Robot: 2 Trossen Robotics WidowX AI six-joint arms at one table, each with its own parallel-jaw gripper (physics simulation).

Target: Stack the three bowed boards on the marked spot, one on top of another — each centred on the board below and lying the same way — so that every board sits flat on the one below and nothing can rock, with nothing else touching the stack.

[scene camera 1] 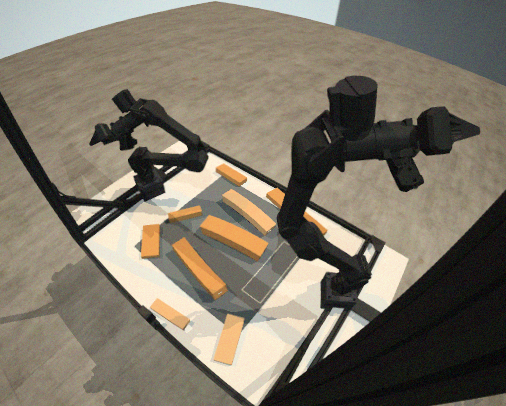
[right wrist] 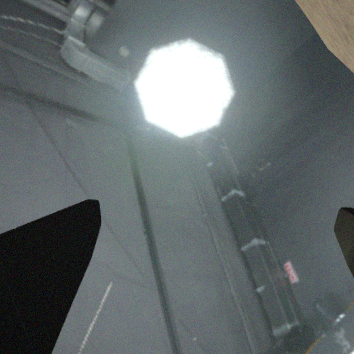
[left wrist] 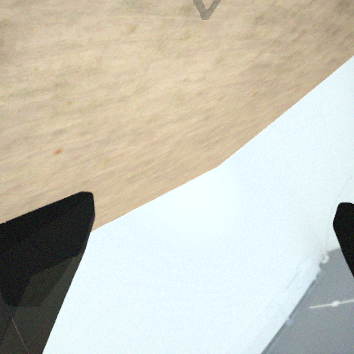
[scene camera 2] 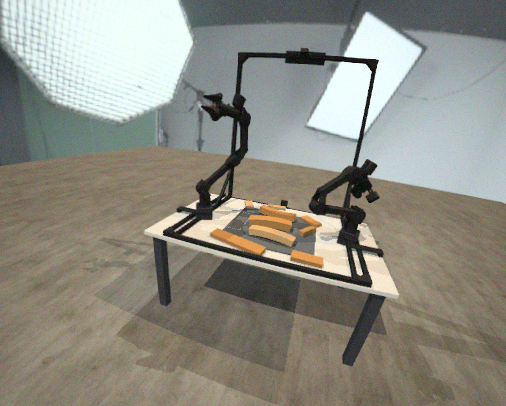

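Three bowed orange boards lie apart on the dark mat: a paler one, a middle one and a third. Each arches up along its length. The marked spot is a thin pale outline on the mat, beside the boards; part of it is near the right arm in scene camera 1. My left gripper is open and empty, raised beyond the table's left side. My right gripper is open and empty, high up and pointing away from the boards.
Flat orange blocks lie around the boards: a long one partly behind the right arm, and short ones. A black frame stands over the table.
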